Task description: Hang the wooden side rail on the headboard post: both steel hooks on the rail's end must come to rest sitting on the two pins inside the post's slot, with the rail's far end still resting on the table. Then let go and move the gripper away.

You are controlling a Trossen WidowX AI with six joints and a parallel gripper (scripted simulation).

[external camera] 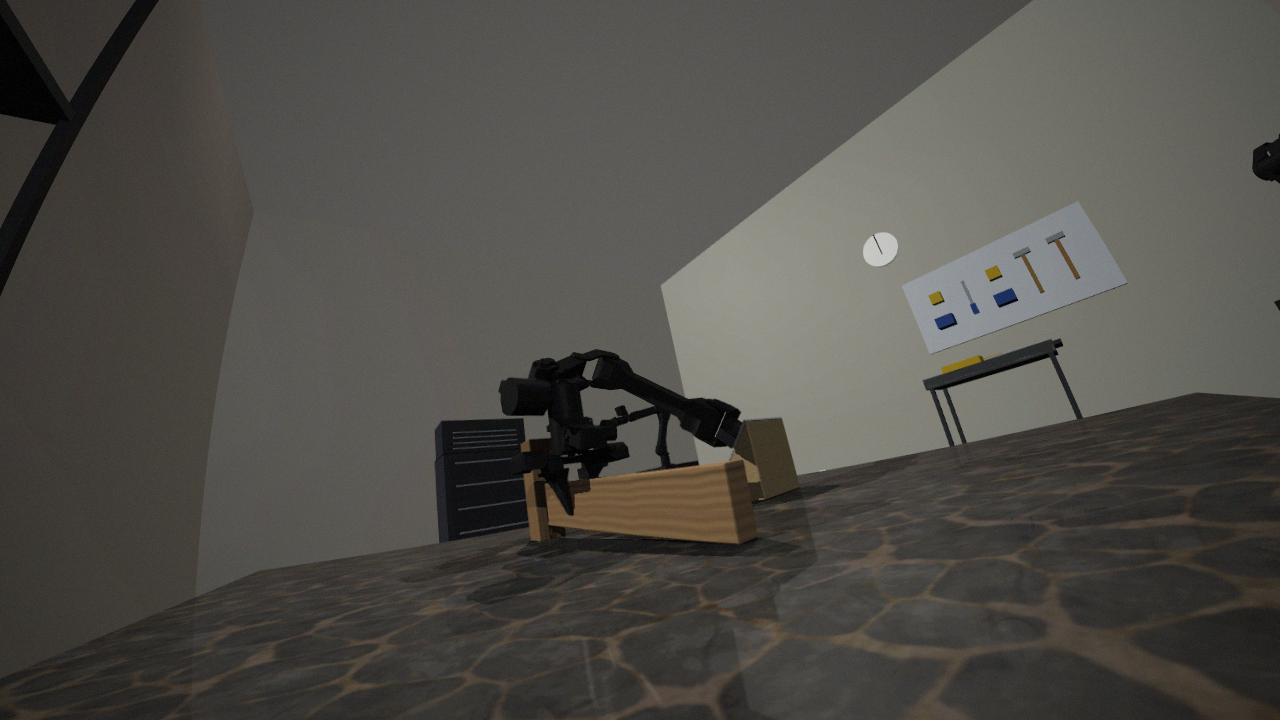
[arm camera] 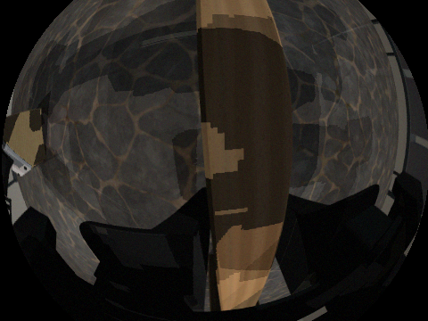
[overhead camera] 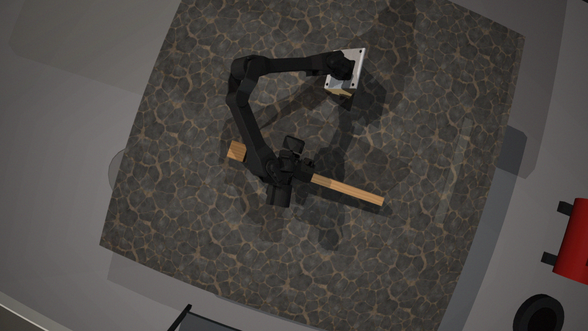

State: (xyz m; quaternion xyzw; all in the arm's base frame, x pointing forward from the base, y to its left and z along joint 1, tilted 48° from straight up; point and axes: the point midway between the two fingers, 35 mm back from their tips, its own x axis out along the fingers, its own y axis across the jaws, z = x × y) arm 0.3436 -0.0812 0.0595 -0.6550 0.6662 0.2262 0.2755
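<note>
My gripper tip is 14 cm to the left of the headboard post, 4 cm below it and 1 cm past it.
</note>
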